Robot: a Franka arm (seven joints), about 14 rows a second.
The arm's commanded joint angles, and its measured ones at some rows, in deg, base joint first. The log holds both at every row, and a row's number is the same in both.
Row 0, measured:
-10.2 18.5 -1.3 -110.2 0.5 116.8 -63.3
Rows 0 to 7, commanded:
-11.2 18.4 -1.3 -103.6 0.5 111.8 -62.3
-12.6 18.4 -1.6 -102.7 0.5 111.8 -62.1
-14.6 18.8 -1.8 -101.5 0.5 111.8 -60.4
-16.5 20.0 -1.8 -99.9 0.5 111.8 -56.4
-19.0 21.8 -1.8 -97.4 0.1 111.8 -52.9
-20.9 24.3 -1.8 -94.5 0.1 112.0 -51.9
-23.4 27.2 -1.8 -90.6 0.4 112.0 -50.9
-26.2 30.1 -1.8 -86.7 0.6 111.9 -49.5
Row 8, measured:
-21.7 22.9 -2.5 -96.3 0.5 113.1 -52.8
